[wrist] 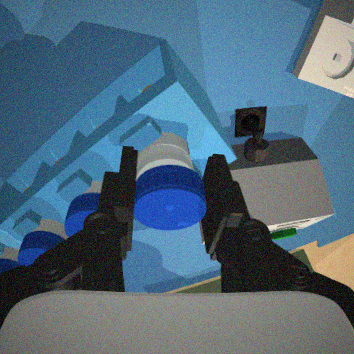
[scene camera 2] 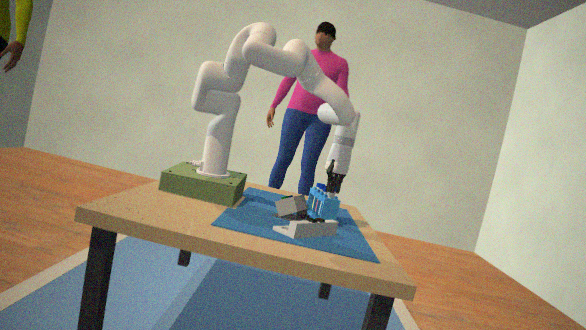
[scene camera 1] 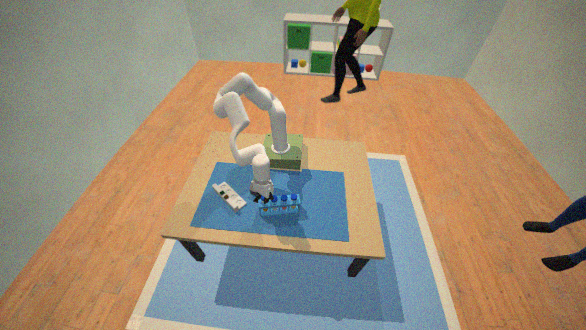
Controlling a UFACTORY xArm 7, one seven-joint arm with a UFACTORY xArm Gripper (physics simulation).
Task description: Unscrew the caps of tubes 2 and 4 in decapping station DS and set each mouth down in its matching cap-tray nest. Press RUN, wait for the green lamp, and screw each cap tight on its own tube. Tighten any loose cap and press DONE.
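Frame: origin at the arm's base, x up, y back, z right, level; metres.
Seen in the pictures: gripper, fingertip midpoint: (wrist: 169, 172) (scene camera 2: 332, 192) (scene camera 1: 263, 199); arm's base, link origin: (scene camera 2: 213, 174) (scene camera 1: 280, 147).
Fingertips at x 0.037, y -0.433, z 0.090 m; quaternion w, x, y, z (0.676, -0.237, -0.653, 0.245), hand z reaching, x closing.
Offsets run from my fingertips to a thing's top centre. "pt": to the spot under its first point.
The light-blue decapping rack {dz -0.081, dx -0.012, dy +0.008 m} (scene camera 1: 280, 208) (scene camera 2: 323, 206) (wrist: 105, 88) stands on the blue mat and holds several tubes with blue caps. My gripper (scene camera 1: 262, 198) (scene camera 2: 333, 189) (wrist: 169, 172) is at the rack's left end in scene camera 1, shut on the blue cap {dz -0.004, dx +0.023, dy +0.004 m} (wrist: 170, 200) of the end tube {dz -0.004, dx +0.004, dy +0.001 m} (wrist: 163, 151). The cap sits on the tube's mouth. Two neighbouring capped tubes {dz -0.055, dx +0.006, dy +0.006 m} (wrist: 81, 214) {dz -0.107, dx +0.006, dy +0.011 m} (wrist: 35, 246) show to the left in the wrist view. The white cap tray {dz +0.212, dx -0.062, dy +0.101 m} (scene camera 1: 229, 196) (scene camera 2: 307, 228) (wrist: 330, 60) lies beside the rack.
A grey control box {dz +0.023, dx -0.031, dy +0.136 m} (scene camera 2: 290, 205) (wrist: 281, 189) with a black knob {pt dz +0.046, dx -0.083, dy +0.083 m} (wrist: 256, 149) and a green part {pt dz +0.034, dx -0.041, dy +0.157 m} (wrist: 284, 234) stands near the rack. The arm's green base (scene camera 1: 284, 154) (scene camera 2: 202, 186) is behind. A person in pink (scene camera 2: 311, 94) stands by the table's far side. Another (scene camera 1: 352, 49) walks near the shelf unit (scene camera 1: 384, 44).
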